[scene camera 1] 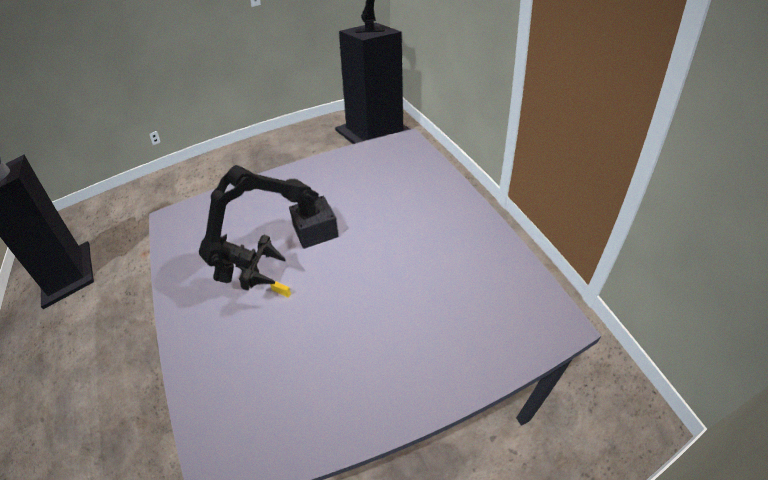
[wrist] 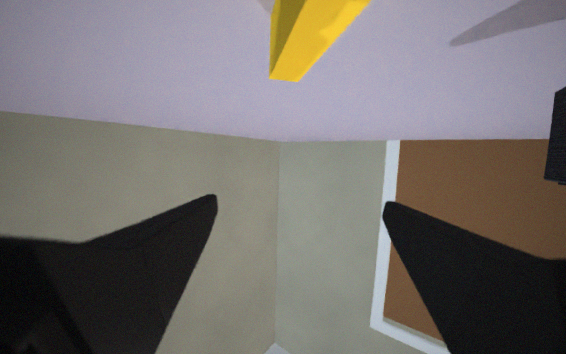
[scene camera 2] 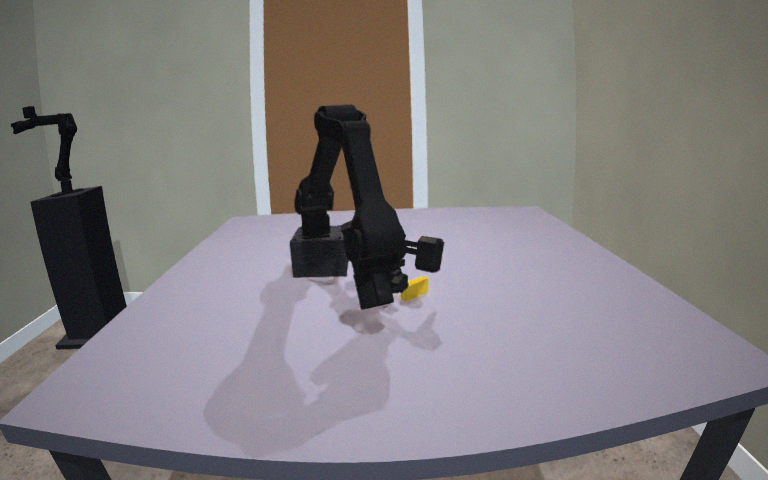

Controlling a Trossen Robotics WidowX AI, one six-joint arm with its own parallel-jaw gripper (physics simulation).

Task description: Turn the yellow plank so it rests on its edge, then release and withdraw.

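The yellow plank point(scene camera 1: 280, 289) point(scene camera 2: 414, 288) point(wrist: 314, 37) is beside one fingertip in scene camera 1, low over or on the table. In scene camera 2 its broad face looks upright and its lower side slants. Whether an edge rests flat on the table, I cannot tell. In the wrist view part of it shows at the top, outside the gap between the fingers, and the rest is cut off. My gripper point(scene camera 1: 279, 271) point(scene camera 2: 415, 268) point(wrist: 300, 205) is open and empty, with its fingers pointing roughly level above the table. In scene camera 2 the arm hides much of it.
The arm's base block point(scene camera 1: 314, 225) point(scene camera 2: 318, 255) stands on the lilac table point(scene camera 1: 396, 316) point(scene camera 2: 538, 367). Dark pedestals point(scene camera 1: 370, 82) point(scene camera 1: 42, 237) stand on the floor beyond the table. The brown door point(scene camera 1: 594, 113) point(scene camera 2: 336, 84) is in the wall beyond.
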